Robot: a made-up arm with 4 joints.
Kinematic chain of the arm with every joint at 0, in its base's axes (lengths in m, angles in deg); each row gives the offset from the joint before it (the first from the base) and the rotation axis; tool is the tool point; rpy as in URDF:
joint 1: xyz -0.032 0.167 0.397 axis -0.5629 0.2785 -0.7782
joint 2: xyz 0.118 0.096 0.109 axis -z
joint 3: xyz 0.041 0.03 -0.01 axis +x
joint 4: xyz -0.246 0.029 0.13 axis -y
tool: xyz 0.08 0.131 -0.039 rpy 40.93 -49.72 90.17
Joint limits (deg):
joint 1: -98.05..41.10
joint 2: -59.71..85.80
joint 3: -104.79..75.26
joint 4: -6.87..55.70
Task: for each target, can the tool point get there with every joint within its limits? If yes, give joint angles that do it. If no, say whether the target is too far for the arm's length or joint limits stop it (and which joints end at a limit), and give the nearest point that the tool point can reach.
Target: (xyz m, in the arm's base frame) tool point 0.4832 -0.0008 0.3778
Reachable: no: joint limits stop it (at a limit: joint 1, joint 2, joint 4) | nearest point 0.4192 0.1763 0.3443 | short by 0.191 m
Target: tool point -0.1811 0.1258 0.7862
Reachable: yes | joints -68.69 42.97 25.22 48.69
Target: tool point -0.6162 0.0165 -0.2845
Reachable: no: too far | nearest point -0.2295 0.1018 0.3306 | short by 0.732 m
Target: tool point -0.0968 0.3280 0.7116
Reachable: yes | joints -20.27 8.18 28.23 17.64
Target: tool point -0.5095 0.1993 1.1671
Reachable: no: too far | nearest point -0.2504 0.1757 0.8079 | short by 0.444 m
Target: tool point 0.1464 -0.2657 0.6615
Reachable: no: joint limits stop it (at a limit: joint 1, joint 2, joint 4) | nearest point 0.0481 -0.0867 0.6032 | short by 0.212 m
